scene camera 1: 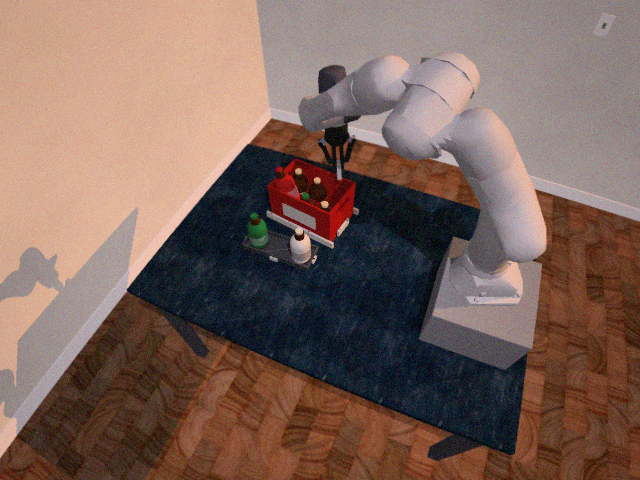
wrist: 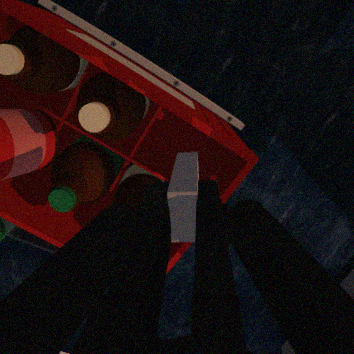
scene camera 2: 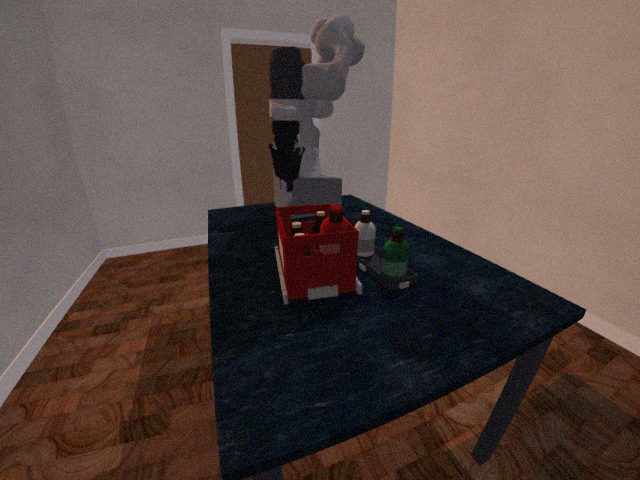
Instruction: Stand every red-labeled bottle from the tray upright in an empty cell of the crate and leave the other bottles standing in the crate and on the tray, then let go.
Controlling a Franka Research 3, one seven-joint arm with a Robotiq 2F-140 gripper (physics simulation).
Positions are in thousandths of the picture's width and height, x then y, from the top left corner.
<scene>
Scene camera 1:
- my gripper: 530,370
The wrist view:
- my gripper: 532,482
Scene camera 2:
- my gripper: 449,420
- green bottle: 618,530
</scene>
